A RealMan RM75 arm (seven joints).
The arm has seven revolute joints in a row. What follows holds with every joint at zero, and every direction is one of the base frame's. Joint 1 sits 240.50 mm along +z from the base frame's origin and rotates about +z. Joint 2 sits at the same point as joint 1 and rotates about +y. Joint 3 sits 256.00 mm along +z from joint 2 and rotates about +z. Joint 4 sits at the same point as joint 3 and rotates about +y. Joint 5 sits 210.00 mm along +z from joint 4 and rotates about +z. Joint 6 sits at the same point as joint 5 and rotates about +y. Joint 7 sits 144.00 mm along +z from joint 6 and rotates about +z. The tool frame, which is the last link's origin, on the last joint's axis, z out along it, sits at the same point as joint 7; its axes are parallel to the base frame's.
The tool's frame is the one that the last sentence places.
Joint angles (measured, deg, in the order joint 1, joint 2, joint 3, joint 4, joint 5, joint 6, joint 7), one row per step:
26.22, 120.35, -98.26, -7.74, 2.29, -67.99, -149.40
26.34, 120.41, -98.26, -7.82, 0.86, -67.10, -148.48
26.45, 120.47, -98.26, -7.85, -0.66, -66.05, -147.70
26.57, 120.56, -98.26, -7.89, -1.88, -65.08, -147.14
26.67, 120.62, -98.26, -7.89, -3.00, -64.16, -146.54
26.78, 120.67, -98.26, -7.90, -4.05, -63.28, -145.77
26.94, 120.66, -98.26, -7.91, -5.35, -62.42, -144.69
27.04, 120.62, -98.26, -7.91, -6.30, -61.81, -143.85
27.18, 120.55, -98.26, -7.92, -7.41, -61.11, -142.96
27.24, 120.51, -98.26, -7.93, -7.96, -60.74, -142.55
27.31, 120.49, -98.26, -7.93, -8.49, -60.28, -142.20
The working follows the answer.
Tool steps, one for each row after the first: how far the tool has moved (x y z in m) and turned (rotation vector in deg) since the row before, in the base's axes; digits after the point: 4 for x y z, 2 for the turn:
-0.0007, 0.0000, -0.0042, -1.61, -0.06, -0.04
-0.0001, -0.0003, -0.0046, -1.70, -0.34, -0.17
-0.0001, -0.0002, -0.0041, -1.39, -0.36, -0.19
0.0003, -0.0003, -0.0036, -1.29, -0.31, -0.28
0.0003, -0.0002, -0.0033, -1.25, -0.13, -0.33
0.0001, -0.0001, -0.0033, -1.45, -0.04, -0.25
0.0003, -0.0001, -0.0021, -1.04, -0.03, -0.23
0.0003, 0.0000, -0.0022, -1.16, -0.14, -0.20
0.0003, 0.0000, -0.0011, -0.57, -0.12, -0.12
0.0004, 0.0000, -0.0012, -0.57, -0.19, -0.18

Tool pose at each row, in the base's axes (x y z in m, rotation vector in deg; rounded; the steps above come from the unrounded poses):
0.3046, 0.3359, -0.0282, -41.39, -105.75, -71.97
0.3039, 0.3358, -0.0324, -42.27, -107.00, -70.67
0.3038, 0.3355, -0.0370, -43.19, -108.50, -69.52
0.3036, 0.3353, -0.0411, -43.96, -109.77, -68.65
0.3039, 0.3350, -0.0447, -44.79, -110.93, -67.87
0.3042, 0.3348, -0.0480, -45.73, -111.89, -67.04
0.3043, 0.3347, -0.0513, -46.73, -112.94, -65.91
0.3046, 0.3346, -0.0534, -47.50, -113.67, -65.12
0.3049, 0.3346, -0.0556, -48.26, -114.58, -64.26
0.3052, 0.3345, -0.0566, -48.63, -115.06, -63.89
0.3056, 0.3345, -0.0579, -49.04, -115.58, -63.58

